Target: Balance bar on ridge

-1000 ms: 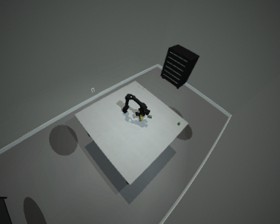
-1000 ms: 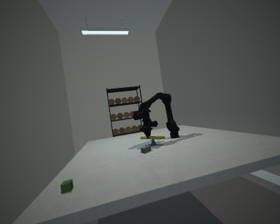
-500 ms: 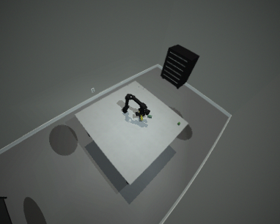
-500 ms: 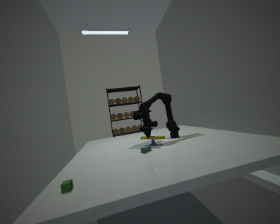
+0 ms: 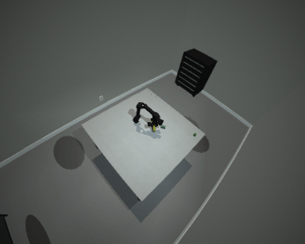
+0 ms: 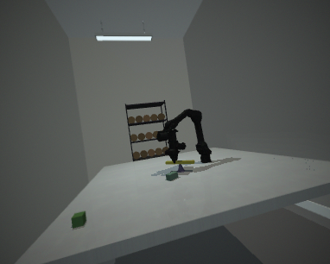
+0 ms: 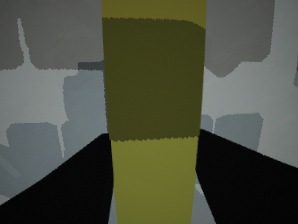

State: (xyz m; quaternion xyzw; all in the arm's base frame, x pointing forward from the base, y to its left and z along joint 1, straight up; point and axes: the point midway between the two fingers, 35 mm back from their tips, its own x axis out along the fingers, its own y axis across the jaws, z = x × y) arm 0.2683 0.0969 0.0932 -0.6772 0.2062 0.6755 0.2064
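Now: gripper tip 2 cm to the right of the yellow bar and 2 cm past it. Round my gripper tip: small green cube (47 cm ahead, 40 cm to the left, 4 cm below); teal block (13 cm to the left, 7 cm ahead, 4 cm below).
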